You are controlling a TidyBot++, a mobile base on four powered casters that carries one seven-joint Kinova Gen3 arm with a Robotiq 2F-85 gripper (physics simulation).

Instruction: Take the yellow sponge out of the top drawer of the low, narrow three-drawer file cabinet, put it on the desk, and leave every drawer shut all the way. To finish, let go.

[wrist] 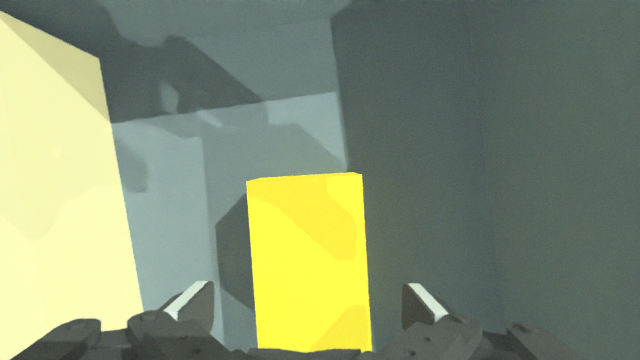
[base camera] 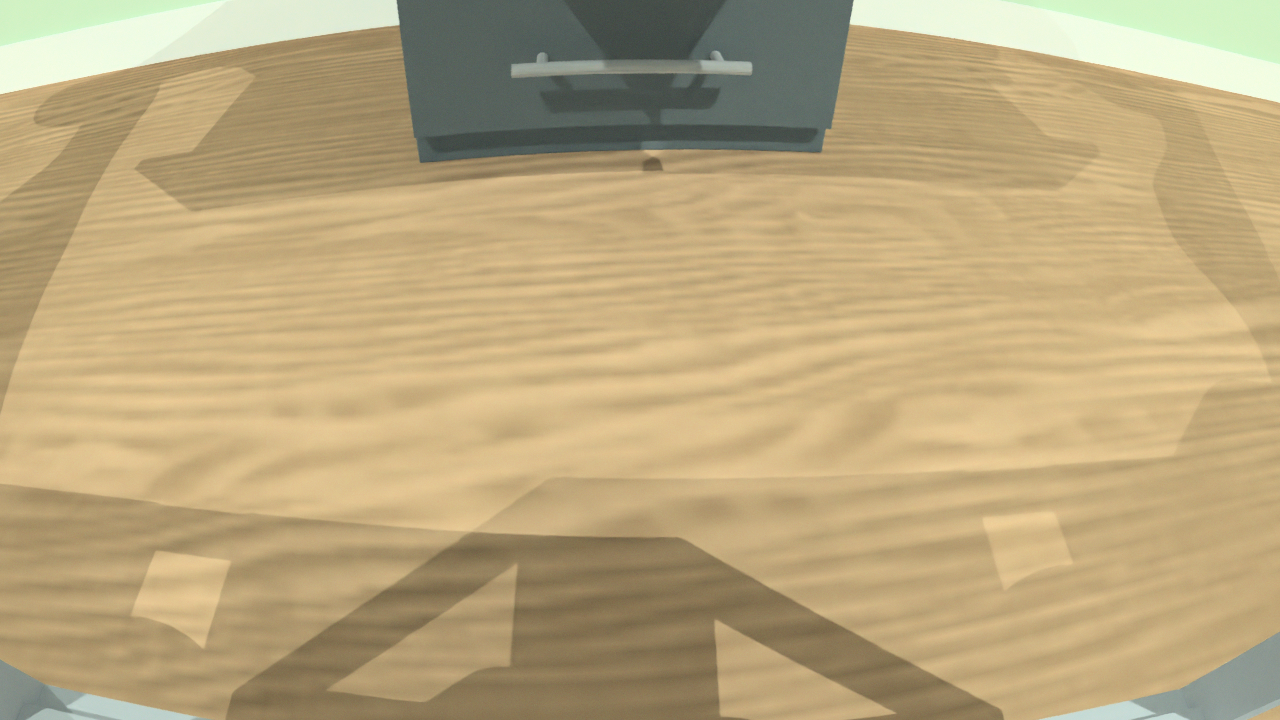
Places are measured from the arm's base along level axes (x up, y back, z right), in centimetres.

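Pixels of known places: gripper, fingertip midpoint: (wrist: 308, 303).
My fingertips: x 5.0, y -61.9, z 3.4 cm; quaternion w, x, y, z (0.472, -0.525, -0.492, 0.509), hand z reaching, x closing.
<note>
Behind a point stands the place of what it marks.
The yellow sponge (wrist: 305, 250) @(x 2.1, y -62.1, z 5.0 cm) stands out bright inside the open top drawer (wrist: 420, 125) @(x -2.4, y -54.1, z 11.9 cm) in the wrist view, on the drawer's grey-blue bottom. My gripper (wrist: 308, 303) @(x 5.0, y -61.9, z 3.4 cm) is open above the drawer, with one finger on each side of the sponge in the view and nothing gripped. The sponge's near end is partly hidden by the gripper's body. The dark grey file cabinet (base camera: 465, 98) @(x -31.8, y -70.9, z -14.9 cm) stands at the top middle of the base view, where a front with a light bar handle (base camera: 626, 68) @(x -28.0, y -68.4, z 0.2 cm) shows. Its upper part is cut off. The gripper does not show in the base view.
A pale cream panel (wrist: 55, 175) @(x 3.0, y -74.3, z 9.8 cm) rises at the left of the wrist view, beside the drawer's inside. Drawer walls lie close around the sponge. In the base view, the wooden floor (base camera: 626, 340) @(x -39.6, y -46.3, z 0.5 cm) stretches between the base and the cabinet. The desk is not identifiable in either view.
</note>
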